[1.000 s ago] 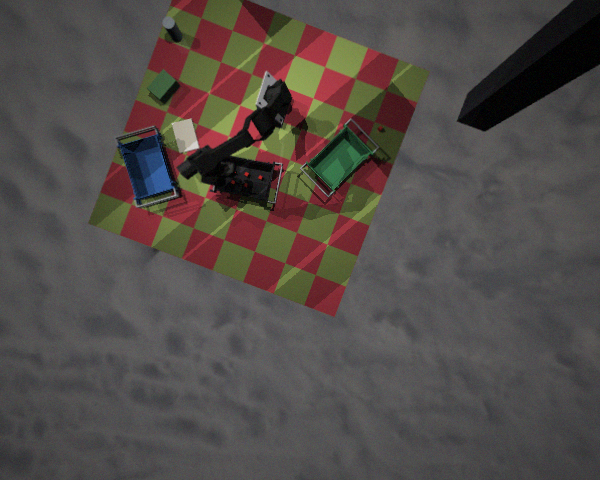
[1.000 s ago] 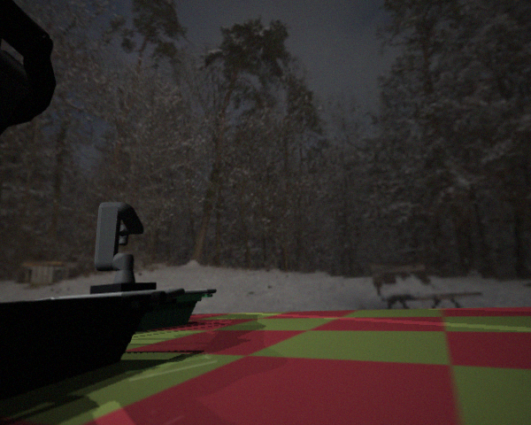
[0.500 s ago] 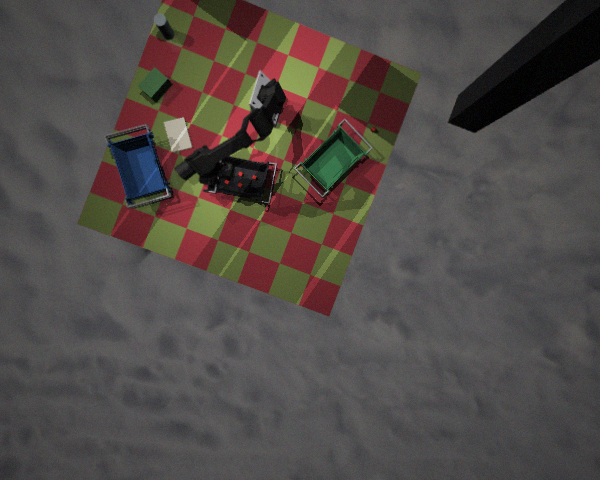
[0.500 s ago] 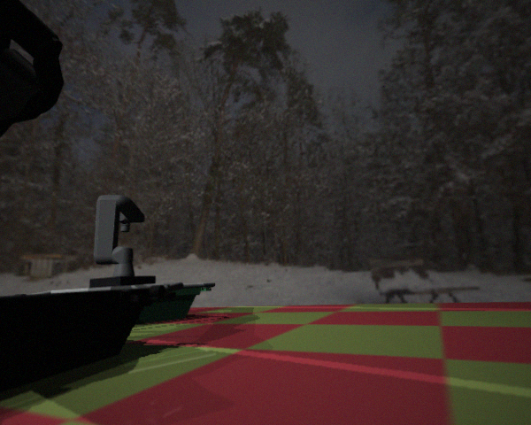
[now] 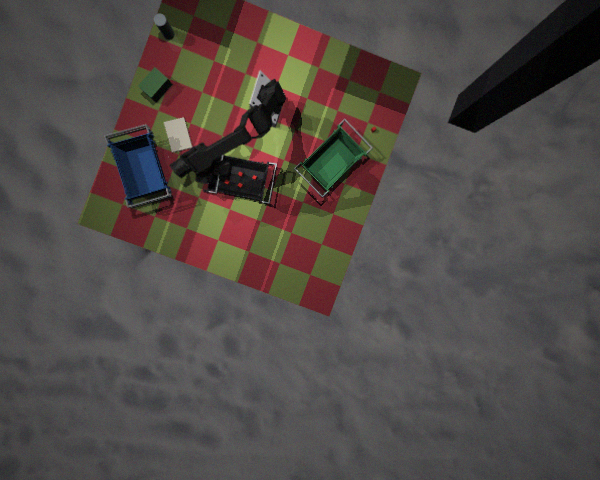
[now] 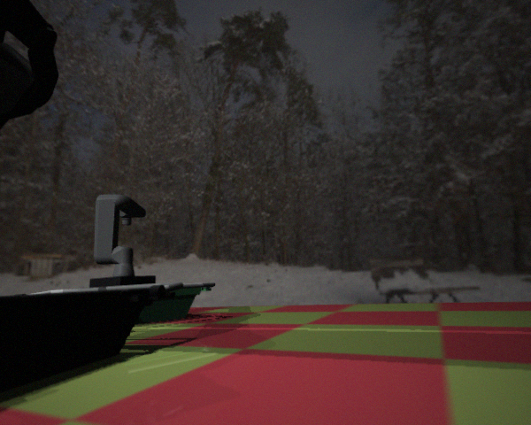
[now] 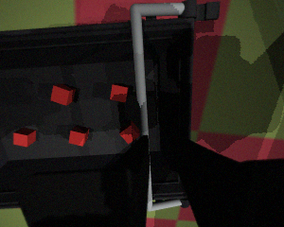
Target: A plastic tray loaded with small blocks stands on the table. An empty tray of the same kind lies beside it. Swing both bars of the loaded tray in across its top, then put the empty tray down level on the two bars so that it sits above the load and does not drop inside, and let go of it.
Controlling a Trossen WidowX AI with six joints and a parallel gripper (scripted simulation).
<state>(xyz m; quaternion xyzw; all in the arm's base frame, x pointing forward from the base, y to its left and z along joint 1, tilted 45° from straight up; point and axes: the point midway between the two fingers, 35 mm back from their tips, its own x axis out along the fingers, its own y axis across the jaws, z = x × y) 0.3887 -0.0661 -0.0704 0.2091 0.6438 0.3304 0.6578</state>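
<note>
My gripper tip is 26 cm past the green tray, 48 cm to the right of it and 5 cm above it. Also, from my gripper tip: cream block 11 cm behind, 26 cm to the right, 9 cm below; then green block 29 cm behind, 43 cm to the right, 7 cm below.
</note>
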